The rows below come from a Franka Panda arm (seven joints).
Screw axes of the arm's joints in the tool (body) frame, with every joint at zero. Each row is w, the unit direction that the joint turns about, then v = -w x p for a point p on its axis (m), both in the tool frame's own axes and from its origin. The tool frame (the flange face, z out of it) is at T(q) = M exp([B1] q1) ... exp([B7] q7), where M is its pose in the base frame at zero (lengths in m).
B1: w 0 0 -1 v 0 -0.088 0
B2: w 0 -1 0 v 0.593 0 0.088
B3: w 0 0 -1 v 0 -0.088 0
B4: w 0 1 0 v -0.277 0 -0.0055
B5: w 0 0 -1 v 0 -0.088 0
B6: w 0 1 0 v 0.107 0 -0.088
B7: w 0 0 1 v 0 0 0
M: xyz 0.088 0 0.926 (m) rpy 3.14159 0 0 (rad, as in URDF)
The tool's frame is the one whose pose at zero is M.
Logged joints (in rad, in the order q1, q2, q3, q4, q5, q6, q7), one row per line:
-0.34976, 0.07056, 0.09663, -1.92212, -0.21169, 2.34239, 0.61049
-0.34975, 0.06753, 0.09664, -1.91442, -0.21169, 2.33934, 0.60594
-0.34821, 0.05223, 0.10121, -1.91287, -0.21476, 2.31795, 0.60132
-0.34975, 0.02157, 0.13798, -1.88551, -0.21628, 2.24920, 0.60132
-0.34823, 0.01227, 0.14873, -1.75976, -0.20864, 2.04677, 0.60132
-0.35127, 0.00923, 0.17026, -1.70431, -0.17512, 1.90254, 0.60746
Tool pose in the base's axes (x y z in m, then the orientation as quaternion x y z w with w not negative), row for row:
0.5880, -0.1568, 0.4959, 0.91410, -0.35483, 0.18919, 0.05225
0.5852, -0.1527, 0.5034, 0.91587, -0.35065, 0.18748, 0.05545
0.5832, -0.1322, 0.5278, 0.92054, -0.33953, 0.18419, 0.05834
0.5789, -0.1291, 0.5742, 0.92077, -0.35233, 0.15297, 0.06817
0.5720, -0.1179, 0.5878, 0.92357, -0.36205, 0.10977, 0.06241
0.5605, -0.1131, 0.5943, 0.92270, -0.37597, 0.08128, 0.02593
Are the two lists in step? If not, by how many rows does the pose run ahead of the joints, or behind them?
The pose runs 1 row ahead of the joints: the pose in row i belongs to the joints in row i + 1.
